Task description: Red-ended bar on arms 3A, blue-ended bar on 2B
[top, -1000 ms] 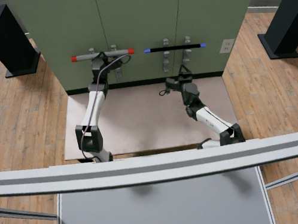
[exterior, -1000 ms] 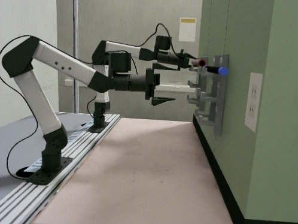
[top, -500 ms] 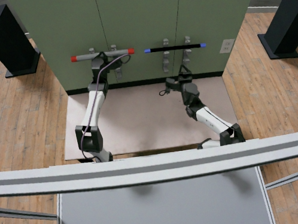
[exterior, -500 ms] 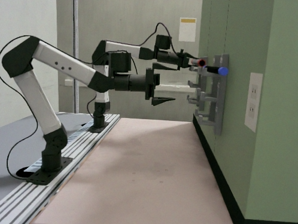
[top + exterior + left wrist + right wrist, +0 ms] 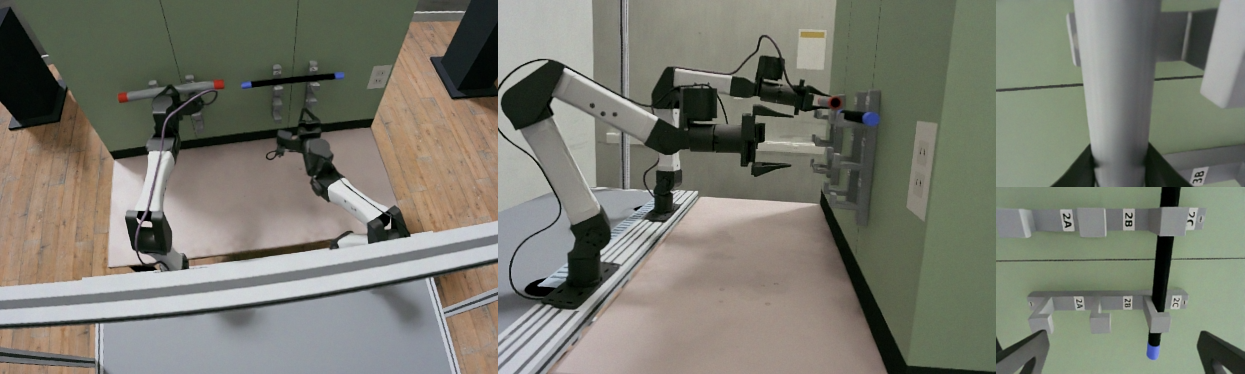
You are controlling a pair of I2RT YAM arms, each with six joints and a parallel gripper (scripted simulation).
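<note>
My right hand is 13 cm short of the blue-ended black bar, 1 cm to the right of it and 5 cm below it. Round my right hand: green wall: 27 cm ahead, 19 cm to the left, 15 cm above; red-ended grey bar: 11 cm ahead, 41 cm to the left, 8 cm above; outlet plate: 16 cm ahead, 31 cm to the right.
</note>
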